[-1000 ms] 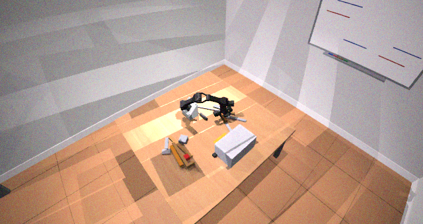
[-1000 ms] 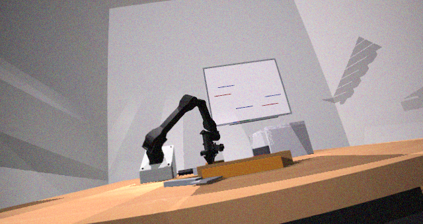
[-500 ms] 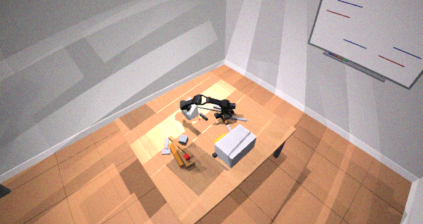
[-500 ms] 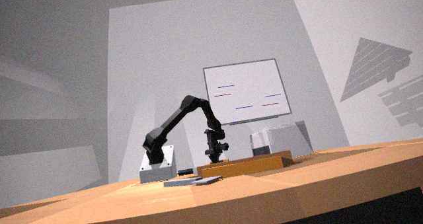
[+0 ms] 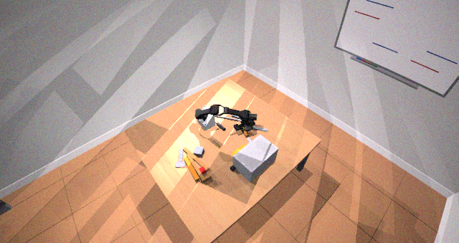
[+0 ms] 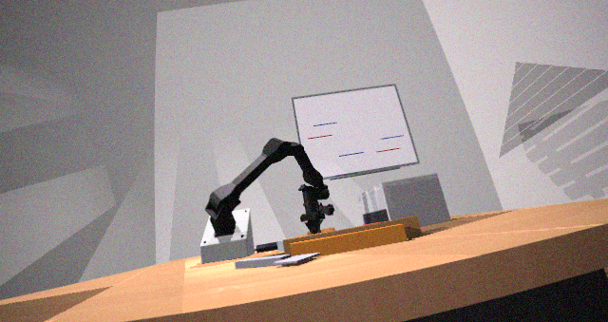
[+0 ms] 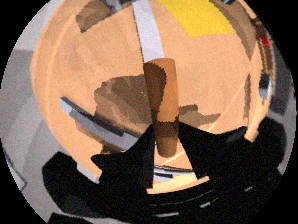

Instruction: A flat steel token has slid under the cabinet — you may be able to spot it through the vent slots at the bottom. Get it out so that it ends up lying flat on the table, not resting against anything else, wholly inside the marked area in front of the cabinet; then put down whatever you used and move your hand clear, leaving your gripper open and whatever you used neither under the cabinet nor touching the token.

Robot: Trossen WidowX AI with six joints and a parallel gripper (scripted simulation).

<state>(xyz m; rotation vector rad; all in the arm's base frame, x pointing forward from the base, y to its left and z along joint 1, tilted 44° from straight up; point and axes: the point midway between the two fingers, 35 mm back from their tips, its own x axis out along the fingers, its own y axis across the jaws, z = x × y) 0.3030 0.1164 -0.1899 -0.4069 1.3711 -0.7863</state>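
Right now the grey bar is 16 cm behind my gripper tip and 9 cm to the left of it. Round my gripper tip: thin wooden stick 50 cm to the right, 2 cm behind; then red block 52 cm to the right, 12 cm ahead, 1 cm above; then grey block 44 cm to the right, 6 cm behind, 1 cm above.
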